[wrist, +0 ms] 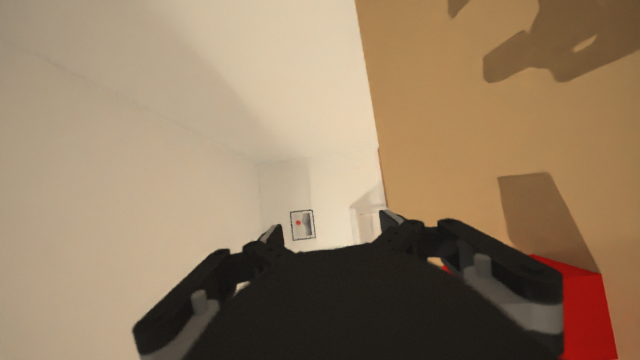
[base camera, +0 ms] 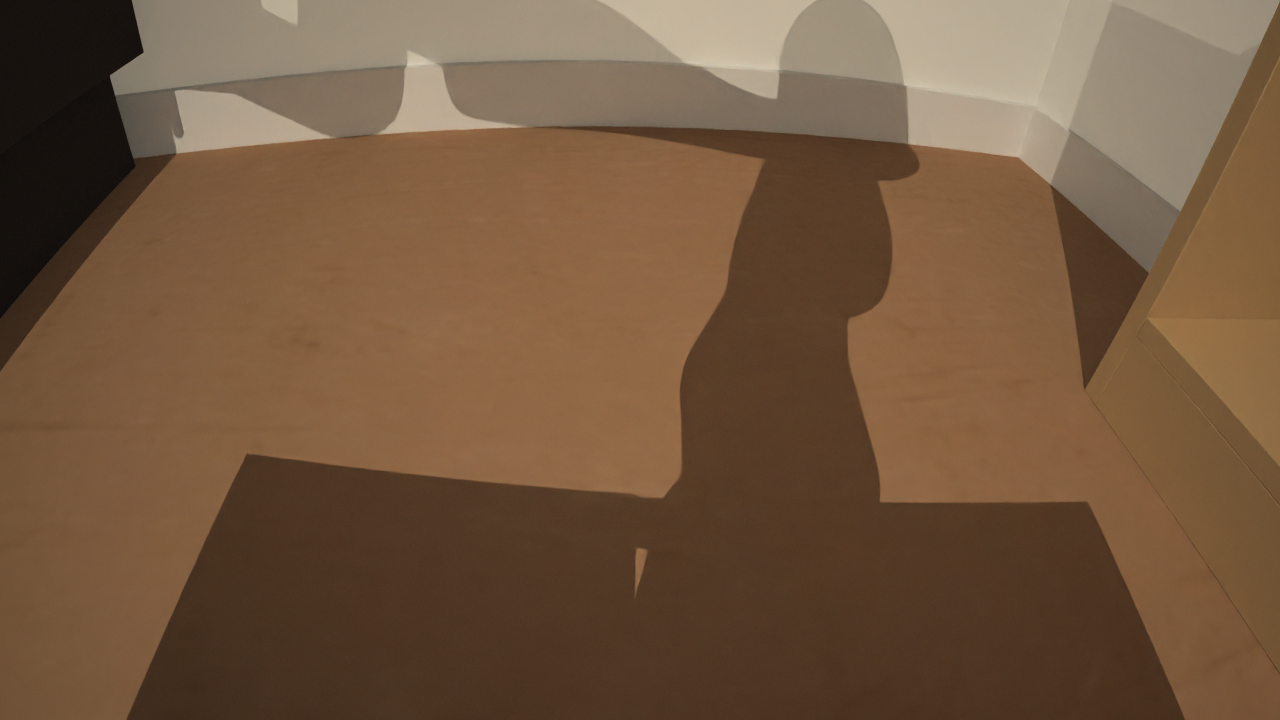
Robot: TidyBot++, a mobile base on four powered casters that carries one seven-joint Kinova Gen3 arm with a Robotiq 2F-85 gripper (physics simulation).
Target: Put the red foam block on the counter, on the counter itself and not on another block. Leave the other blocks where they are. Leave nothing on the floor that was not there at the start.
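Places are measured from the arm's base along level axes (x ahead, y left, z up), in centimetres.
Where they show: gripper, between the fingertips: point(wrist: 331, 228).
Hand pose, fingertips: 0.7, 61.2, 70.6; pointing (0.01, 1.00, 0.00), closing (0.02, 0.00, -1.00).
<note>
After its pixels a point has its place, as x, y, z.
My gripper point(wrist: 331, 228) @(0.7, 61.2, 70.6) is open and empty in the wrist view, its two dark fingers spread wide. The red foam block point(wrist: 589, 312) @(-6.8, 58.1, 52.8) shows at the lower right of the wrist view, beyond and outside the right finger, which partly covers it. It stands against the tan counter surface point(wrist: 450, 125) @(9.9, 72.8, 51.3), and a shadow on that surface meets its edge. Its lower part is hidden, so how fully it rests there cannot be told. The red block does not show in the base camera view.
In the base view, a dark cabinet point(base camera: 53, 161) @(69.3, 64.0, -31.2) stands at the left and a tan open cabinet point(base camera: 1181, 447) @(41.4, -43.9, -35.1) at the right. A wall with a pale baseboard point(base camera: 572, 94) @(98.1, 8.1, -35.1) curves across the back. A framed picture point(wrist: 303, 225) @(-97.1, 383.2, 122.1) hangs on the far wall.
</note>
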